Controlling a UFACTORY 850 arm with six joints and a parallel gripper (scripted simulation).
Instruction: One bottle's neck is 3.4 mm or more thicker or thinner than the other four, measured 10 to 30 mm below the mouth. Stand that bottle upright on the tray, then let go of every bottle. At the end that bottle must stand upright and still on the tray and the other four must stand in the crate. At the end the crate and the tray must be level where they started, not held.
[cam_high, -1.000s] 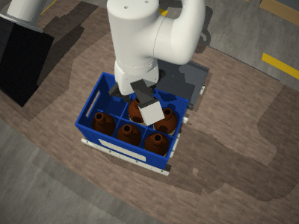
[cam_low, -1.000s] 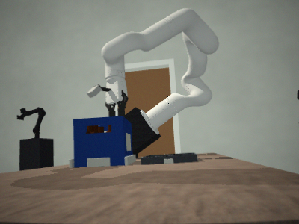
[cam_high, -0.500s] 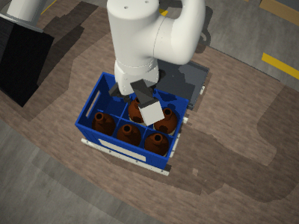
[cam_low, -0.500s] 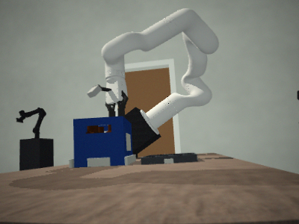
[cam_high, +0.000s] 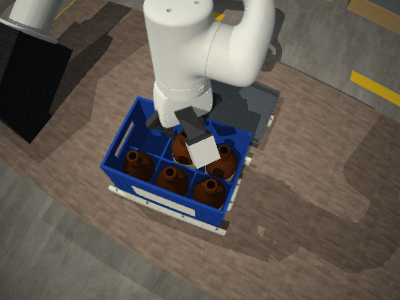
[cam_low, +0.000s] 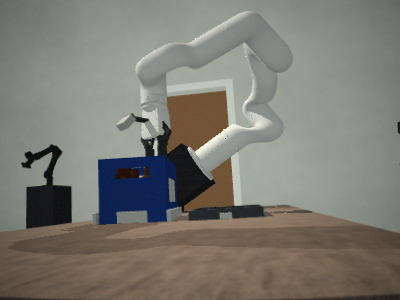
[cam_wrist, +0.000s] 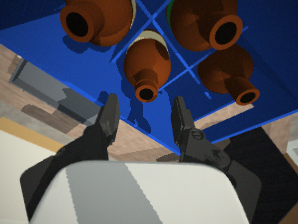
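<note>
Right now my hand is 10 mm short of the blue crate, 50 mm to the left of it and 120 mm above it. Also, from my hand: dark grey tray (10 mm ahead, 210 mm to the left, 190 mm below).
</note>
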